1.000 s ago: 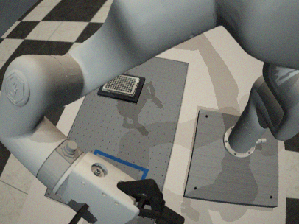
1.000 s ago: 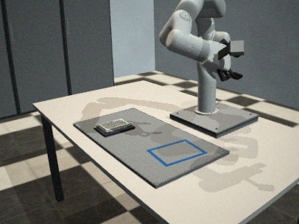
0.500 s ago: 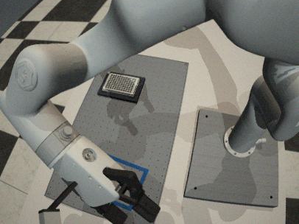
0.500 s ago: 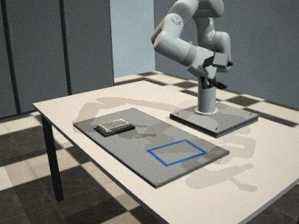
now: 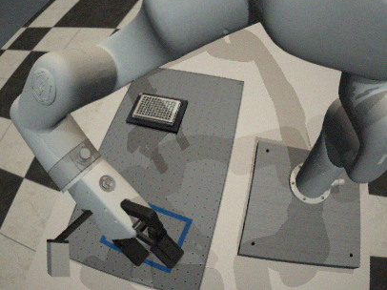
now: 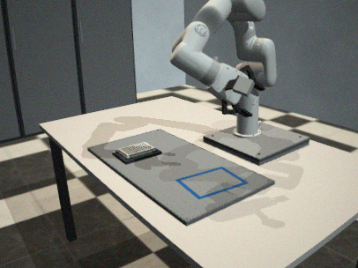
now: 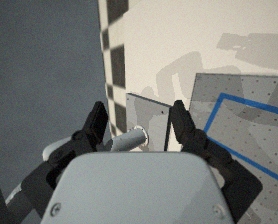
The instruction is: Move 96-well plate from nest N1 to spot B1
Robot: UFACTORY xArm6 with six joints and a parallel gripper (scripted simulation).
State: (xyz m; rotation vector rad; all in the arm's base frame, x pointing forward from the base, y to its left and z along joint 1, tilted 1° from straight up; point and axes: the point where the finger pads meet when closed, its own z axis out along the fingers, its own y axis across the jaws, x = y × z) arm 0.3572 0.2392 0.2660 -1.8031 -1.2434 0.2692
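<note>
The white 96-well plate is 7 cm ahead of my hand, 48 cm to the right of it and 26 cm below it. Also, from my hand: black plate nest N1: 7 cm ahead, 48 cm to the right, 27 cm below.
</note>
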